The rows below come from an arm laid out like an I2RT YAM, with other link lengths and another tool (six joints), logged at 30 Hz.
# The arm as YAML. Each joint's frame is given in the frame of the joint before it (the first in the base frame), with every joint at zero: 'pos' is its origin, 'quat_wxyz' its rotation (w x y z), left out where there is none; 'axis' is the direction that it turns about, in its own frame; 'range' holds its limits. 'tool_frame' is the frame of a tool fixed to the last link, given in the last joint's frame.
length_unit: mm
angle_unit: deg
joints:
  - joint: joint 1
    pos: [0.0, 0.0, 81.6]
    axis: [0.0, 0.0, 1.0]
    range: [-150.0, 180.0]
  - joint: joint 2
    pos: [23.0, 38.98, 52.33]
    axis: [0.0, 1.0, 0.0]
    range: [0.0, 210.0]
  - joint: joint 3
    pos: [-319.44, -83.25, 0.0]
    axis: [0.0, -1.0, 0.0]
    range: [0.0, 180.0]
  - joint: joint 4
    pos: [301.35, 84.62, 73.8]
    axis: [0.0, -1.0, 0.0]
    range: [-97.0, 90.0]
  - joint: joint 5
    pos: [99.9, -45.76, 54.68]
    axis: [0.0, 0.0, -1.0]
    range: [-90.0, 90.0]
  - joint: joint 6
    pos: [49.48, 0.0, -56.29]
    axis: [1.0, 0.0, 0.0]
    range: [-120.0, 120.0]
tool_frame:
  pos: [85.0, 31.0, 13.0]
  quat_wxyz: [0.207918, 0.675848, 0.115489, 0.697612]
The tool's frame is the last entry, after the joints.
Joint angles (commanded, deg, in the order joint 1, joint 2, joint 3, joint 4, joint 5, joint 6), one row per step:
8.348, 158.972, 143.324, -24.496, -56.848, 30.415
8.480, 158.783, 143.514, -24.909, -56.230, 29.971
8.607, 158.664, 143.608, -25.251, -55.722, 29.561
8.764, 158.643, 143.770, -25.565, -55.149, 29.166
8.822, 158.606, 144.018, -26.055, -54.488, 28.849
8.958, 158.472, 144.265, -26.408, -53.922, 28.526
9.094, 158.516, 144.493, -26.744, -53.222, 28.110
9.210, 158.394, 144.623, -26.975, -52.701, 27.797
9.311, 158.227, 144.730, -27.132, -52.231, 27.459
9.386, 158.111, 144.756, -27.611, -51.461, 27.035
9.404, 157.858, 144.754, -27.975, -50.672, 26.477
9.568, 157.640, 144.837, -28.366, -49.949, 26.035
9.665, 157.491, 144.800, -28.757, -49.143, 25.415
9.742, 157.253, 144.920, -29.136, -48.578, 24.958
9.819, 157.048, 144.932, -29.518, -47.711, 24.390
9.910, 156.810, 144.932, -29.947, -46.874, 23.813
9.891, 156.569, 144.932, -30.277, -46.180, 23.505
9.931, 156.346, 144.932, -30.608, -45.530, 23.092
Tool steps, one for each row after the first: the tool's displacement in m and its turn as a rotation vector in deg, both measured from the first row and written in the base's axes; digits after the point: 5 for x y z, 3 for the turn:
-0.00004, 0.00127, 0.00209, -0.530, -0.418, -0.182
-0.00028, 0.00254, 0.00284, -0.996, -0.702, -0.295
-0.00033, 0.00417, 0.00282, -1.503, -0.976, -0.428
0.00007, 0.00440, 0.00314, -2.059, -1.114, -0.751
0.00012, 0.00573, 0.00517, -2.519, -1.480, -0.924
0.00042, 0.00696, 0.00459, -3.127, -1.761, -1.156
0.00047, 0.00805, 0.00591, -3.559, -2.105, -1.314
0.00052, 0.00899, 0.00789, -3.951, -2.560, -1.442
0.00055, 0.00923, 0.00736, -4.650, -2.668, -1.767
0.00082, 0.00874, 0.00864, -5.370, -3.109, -2.115
0.00053, 0.01017, 0.01017, -6.007, -3.472, -2.310
0.00039, 0.01065, 0.00972, -6.798, -3.805, -2.546
0.00020, 0.01109, 0.01203, -7.329, -4.228, -2.701
0.00030, 0.01121, 0.01264, -8.134, -4.626, -3.017
0.00014, 0.01149, 0.01350, -8.932, -5.003, -3.285
0.00050, 0.01046, 0.01486, -9.531, -5.229, -3.672
0.00047, 0.01024, 0.01604, -10.139, -5.525, -3.919

